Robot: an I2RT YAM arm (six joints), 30 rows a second.
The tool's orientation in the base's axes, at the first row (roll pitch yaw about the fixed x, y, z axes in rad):
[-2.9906 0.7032 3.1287]
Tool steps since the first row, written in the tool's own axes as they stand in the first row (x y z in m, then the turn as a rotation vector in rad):
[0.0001 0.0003 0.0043 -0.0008 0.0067 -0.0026]
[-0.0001 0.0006 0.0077 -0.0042 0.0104 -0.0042]
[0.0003 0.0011 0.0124 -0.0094 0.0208 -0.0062]
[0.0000 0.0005 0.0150 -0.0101 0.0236 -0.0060]
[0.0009 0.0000 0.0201 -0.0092 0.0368 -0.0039]
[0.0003 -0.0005 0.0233 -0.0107 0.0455 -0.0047]
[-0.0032 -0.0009 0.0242 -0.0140 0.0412 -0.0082]
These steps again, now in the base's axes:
[0.0027 -0.0004 -0.0033 -0.0003 0.0070 0.0017]
[0.0050 -0.0006 -0.0058 0.0017 0.0109 0.0047]
[0.0078 -0.0009 -0.0097 0.0055 0.0214 0.0084]
[0.0096 -0.0019 -0.0114 0.0065 0.0242 0.0083]
[0.0121 -0.0032 -0.0157 0.0086 0.0369 0.0047]
[0.0146 -0.0042 -0.0177 0.0102 0.0456 0.0052]
[0.0178 -0.0048 -0.0161 0.0100 0.0418 0.0105]

